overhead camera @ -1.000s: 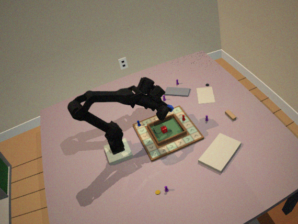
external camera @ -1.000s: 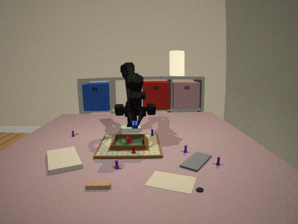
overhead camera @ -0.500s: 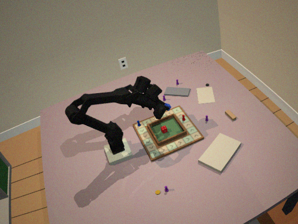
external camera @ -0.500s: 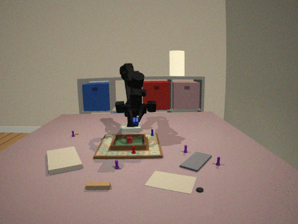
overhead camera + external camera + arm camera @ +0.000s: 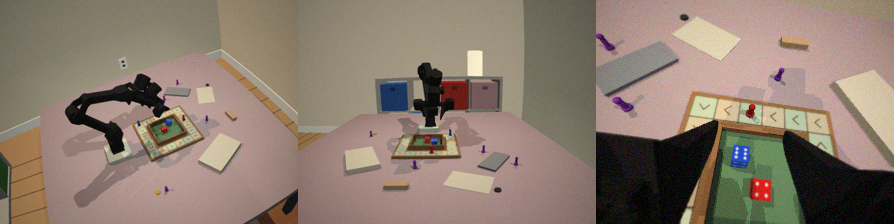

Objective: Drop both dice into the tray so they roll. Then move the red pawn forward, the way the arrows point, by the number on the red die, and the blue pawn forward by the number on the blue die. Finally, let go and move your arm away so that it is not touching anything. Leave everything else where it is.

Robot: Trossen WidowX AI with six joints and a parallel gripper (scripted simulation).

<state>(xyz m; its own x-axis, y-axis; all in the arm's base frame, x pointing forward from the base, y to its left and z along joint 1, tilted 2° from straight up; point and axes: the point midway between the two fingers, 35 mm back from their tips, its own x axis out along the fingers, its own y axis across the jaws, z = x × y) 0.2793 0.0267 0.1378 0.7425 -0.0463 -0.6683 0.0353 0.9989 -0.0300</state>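
The red pawn lies 8 cm ahead of my gripper tip, 1 cm to the right of it and 11 cm below it. The rest, counted from my gripper tip: red die: 5 cm behind, 3 cm to the right, 11 cm below; blue die: 1 cm behind, 11 cm below; green tray: 4 cm behind, 3 cm to the right, 13 cm below.
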